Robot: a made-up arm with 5 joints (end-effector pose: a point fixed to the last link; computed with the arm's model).
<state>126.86 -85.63 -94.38 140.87 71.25</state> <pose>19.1 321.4 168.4 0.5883 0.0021 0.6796 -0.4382</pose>
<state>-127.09 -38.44 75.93 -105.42 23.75</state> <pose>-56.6 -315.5 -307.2 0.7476 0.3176 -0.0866 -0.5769</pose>
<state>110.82 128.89 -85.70 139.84 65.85</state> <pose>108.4 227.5 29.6 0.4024 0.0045 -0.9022 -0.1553</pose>
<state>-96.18 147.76 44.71 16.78 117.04</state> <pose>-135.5 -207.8 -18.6 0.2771 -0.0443 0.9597 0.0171</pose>
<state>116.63 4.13 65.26 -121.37 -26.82</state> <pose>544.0 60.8 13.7 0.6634 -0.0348 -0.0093 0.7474</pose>
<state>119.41 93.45 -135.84 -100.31 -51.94</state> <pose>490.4 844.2 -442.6 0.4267 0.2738 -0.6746 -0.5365</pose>
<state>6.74 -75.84 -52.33 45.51 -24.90</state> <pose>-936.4 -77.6 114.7 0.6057 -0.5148 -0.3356 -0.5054</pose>
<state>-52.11 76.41 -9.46 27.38 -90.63</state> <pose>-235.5 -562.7 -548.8 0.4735 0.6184 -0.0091 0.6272</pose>
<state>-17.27 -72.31 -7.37 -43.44 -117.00</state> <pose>104.9 -293.0 485.4 0.0680 -0.2220 0.5466 0.8046</pose>
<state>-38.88 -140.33 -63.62 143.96 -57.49</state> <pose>6.6 -376.5 -22.0 0.1917 0.0736 -0.9378 -0.2800</pose>
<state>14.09 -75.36 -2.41 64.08 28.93</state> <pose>-758.8 -27.5 205.4 0.4567 -0.4637 -0.3983 -0.6464</pose>
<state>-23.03 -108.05 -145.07 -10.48 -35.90</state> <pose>-787.2 -622.9 -236.4 0.4640 -0.3941 -0.7068 -0.3603</pose>
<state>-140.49 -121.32 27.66 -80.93 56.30</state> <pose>26.6 129.7 154.9 0.0545 0.6260 0.6066 -0.4869</pose>
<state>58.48 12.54 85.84 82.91 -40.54</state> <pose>-615.5 94.8 -112.8 0.9855 0.0688 -0.0848 -0.1298</pose>
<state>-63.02 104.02 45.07 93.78 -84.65</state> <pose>-355.3 -545.8 -286.5 0.3999 0.7662 0.1845 0.4679</pose>
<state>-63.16 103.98 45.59 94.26 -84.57</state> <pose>-353.7 -547.3 -285.2 0.3997 0.7657 0.1857 0.4685</pose>
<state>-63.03 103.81 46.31 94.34 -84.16</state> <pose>-353.1 -544.5 -287.0 0.4000 0.7654 0.1831 0.4697</pose>
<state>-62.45 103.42 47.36 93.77 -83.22</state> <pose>-354.3 -534.7 -293.5 0.4014 0.7653 0.1742 0.4721</pose>
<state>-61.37 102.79 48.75 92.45 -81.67</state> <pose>-356.6 -517.0 -305.1 0.4038 0.7652 0.1585 0.4757</pose>
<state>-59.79 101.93 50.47 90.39 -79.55</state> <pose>-358.5 -491.1 -320.9 0.4073 0.7648 0.1360 0.4804</pose>
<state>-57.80 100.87 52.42 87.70 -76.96</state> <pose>-358.2 -458.5 -339.1 0.4116 0.7633 0.1081 0.4861</pose>
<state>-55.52 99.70 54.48 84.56 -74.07</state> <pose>-354.2 -421.4 -357.3 0.4166 0.7605 0.0768 0.4922</pose>
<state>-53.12 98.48 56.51 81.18 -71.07</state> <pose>-345.8 -383.1 -373.6 0.4218 0.7561 0.0444 0.4984</pose>
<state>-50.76 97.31 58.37 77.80 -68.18</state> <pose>-333.8 -346.5 -386.5 0.4268 0.7506 0.0132 0.5042</pose>
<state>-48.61 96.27 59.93 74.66 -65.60</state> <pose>-320.0 -314.5 -395.7 0.4313 0.7446 -0.0147 0.5093</pose>
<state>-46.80 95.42 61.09 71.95 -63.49</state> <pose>-306.7 -288.7 -401.5 0.4351 0.7388 -0.0376 0.5133</pose>
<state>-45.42 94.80 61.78 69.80 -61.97</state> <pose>-295.9 -270.0 -405.0 0.4379 0.7341 -0.0547 0.5161</pose>
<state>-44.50 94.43 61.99 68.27 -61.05</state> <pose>-289.0 -258.1 -407.3 0.4399 0.7310 -0.0657 0.5175</pose>
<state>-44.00 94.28 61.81 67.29 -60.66</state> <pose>-285.7 -251.9 -408.9 0.4409 0.7295 -0.0714 0.5179</pose>
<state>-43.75 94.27 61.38 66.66 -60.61</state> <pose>-285.1 -248.9 -410.3 0.4414 0.7292 -0.0739 0.5176</pose>
